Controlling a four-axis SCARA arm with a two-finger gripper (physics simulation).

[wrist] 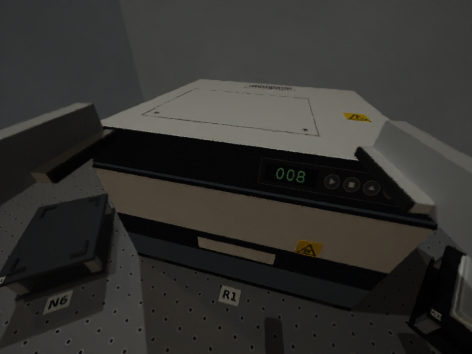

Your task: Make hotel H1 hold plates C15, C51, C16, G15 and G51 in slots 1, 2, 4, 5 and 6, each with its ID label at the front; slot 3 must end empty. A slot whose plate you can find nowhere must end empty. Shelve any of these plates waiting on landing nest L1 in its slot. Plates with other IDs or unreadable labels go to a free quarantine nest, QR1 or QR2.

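Frame: origin at the arm's base, x right, y ahead, z up, level; millimetres.
Seen in the pictures: gripper, fingertip midpoint: (233, 129).
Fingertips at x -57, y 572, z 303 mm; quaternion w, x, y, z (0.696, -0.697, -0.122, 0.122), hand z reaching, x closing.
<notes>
Offsets run from my fingertips to a thing's top centre. "spot": to the spot under its first point.
My gripper (233, 129) is open and empty, with one finger at each side of the view, in front of and above the machine marked R1. Part of a pale plate {spot: dx +287, dy +137, dz -226 mm} (465, 295) shows at the lower right edge, lying on the dark landing nest L1 {spot: dx +272, dy +151, dz -240 mm} (440, 285). The plate's ID label and the nest's floor label are outside the view. Hotel H1 and quarantine nests QR1 and QR2 do not show in this view.
The large boxy machine R1 {dx -52, dy +231, dz -44 mm} (240, 210) fills the middle, its display reading 008. Its floor label R1 {spot: dx -11, dy +22, dz -290 mm} (229, 295) is in front. Nest N6 {dx -321, dy -28, dz -236 mm} (60, 232) stands at the left and holds no plate. A wall rises behind.
</notes>
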